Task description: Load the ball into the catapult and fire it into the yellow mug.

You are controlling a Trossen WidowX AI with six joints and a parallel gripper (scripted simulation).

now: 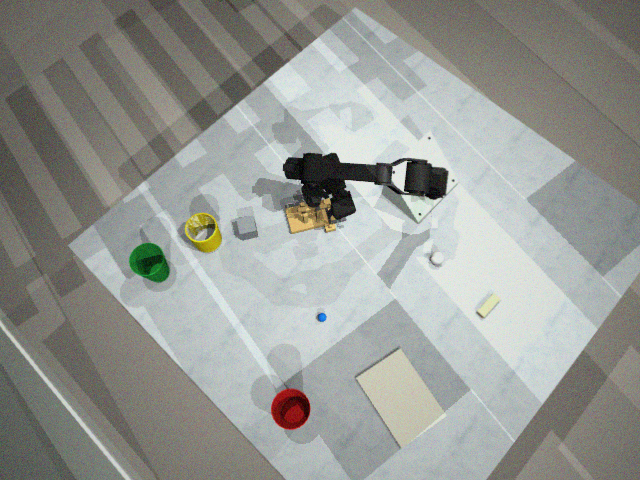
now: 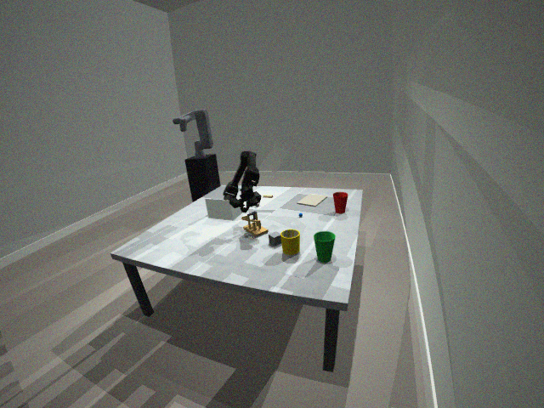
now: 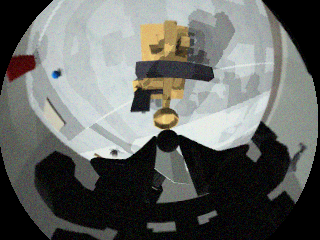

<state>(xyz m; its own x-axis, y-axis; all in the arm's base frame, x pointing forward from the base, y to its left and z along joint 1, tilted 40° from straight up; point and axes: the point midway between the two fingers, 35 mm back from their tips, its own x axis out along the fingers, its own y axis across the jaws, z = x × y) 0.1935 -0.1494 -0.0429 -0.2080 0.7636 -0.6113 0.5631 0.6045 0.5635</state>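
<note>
The dark ball lies 1 cm above my gripper tip. From my gripper tip the other things lie so: small grey block (24 cm ahead, 17 cm to the right, 7 cm below); white ball (5 cm behind, 31 cm to the left, 8 cm below); wooden catapult (6 cm ahead, 2 cm to the right, 4 cm below).
</note>
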